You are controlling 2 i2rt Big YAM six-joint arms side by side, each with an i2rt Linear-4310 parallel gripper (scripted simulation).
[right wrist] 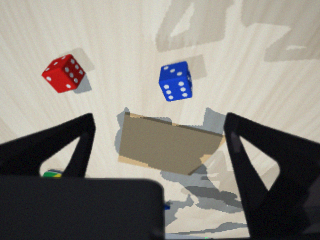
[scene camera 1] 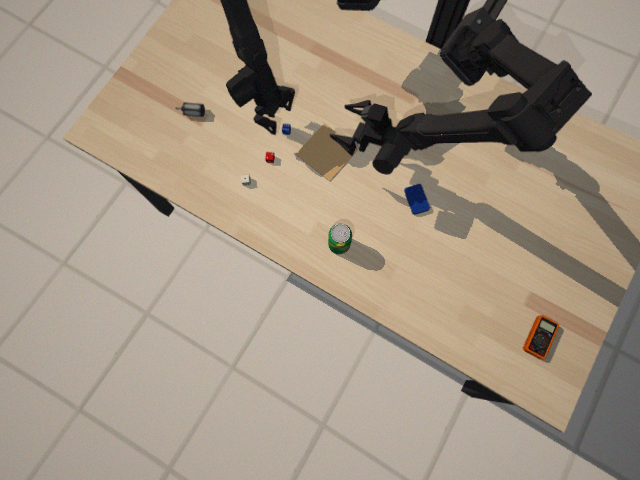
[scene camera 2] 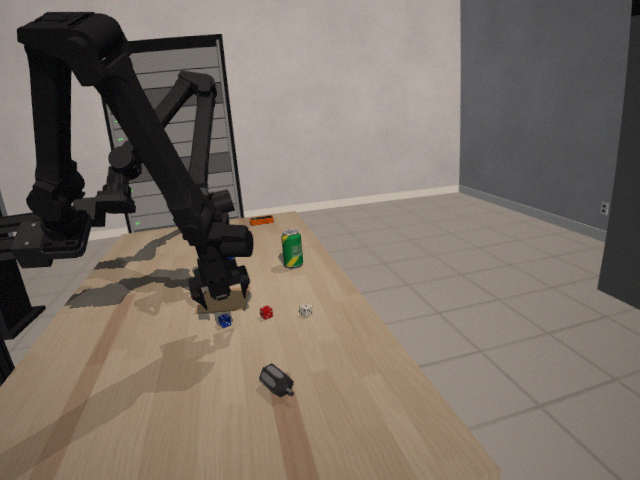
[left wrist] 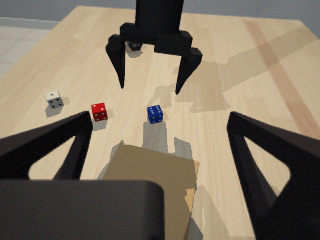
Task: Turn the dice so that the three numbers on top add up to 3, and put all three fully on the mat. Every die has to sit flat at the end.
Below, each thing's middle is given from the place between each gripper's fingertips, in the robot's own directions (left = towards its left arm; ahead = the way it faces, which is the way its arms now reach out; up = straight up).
Labels:
The blue die (right wrist: pixel 175 81) is 60 mm below my right hand (scene camera 1: pixel 281 122), 10 mm to the left of it and 10 mm behind it. The rest, counted from my right hand: red die (right wrist: pixel 64 74): 100 mm ahead, 60 mm below, 30 mm to the left; tan mat (scene camera 1: pixel 323 154): 150 mm to the left, 70 mm below, 30 mm behind.
My left hand is 20 mm short of the tan mat, 30 mm to the left of it and 190 mm above it. Round my left hand: blue die (40 mm ahead, 170 mm to the right, 180 mm below); then red die (150 mm ahead, 160 mm to the right, 180 mm below).

